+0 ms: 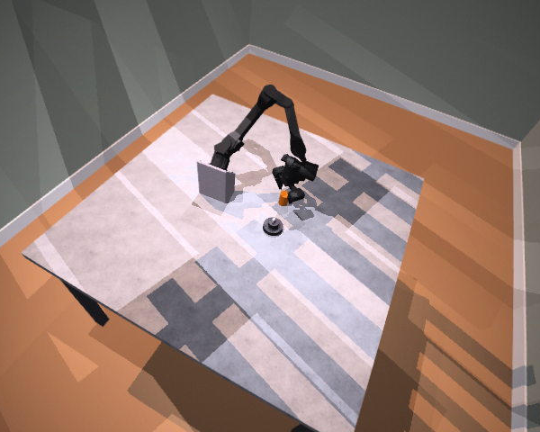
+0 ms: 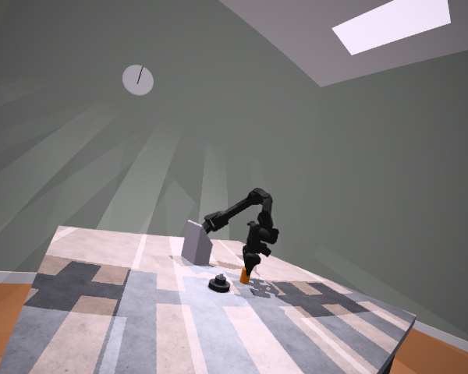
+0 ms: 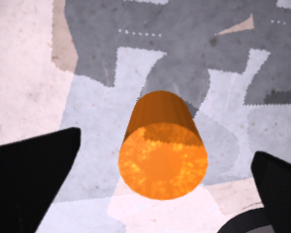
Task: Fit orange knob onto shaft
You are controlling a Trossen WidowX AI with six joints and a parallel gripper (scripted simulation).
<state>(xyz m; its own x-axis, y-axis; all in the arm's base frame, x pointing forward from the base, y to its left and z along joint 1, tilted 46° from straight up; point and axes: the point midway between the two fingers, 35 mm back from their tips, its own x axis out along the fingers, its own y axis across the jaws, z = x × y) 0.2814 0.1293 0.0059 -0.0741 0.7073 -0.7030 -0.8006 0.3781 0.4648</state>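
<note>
My gripper tip is now right at the orange knob. From my gripper tip the other things lie so: round pedestal: 15 cm to the right, 2 cm below, 2 cm ahead.
</note>
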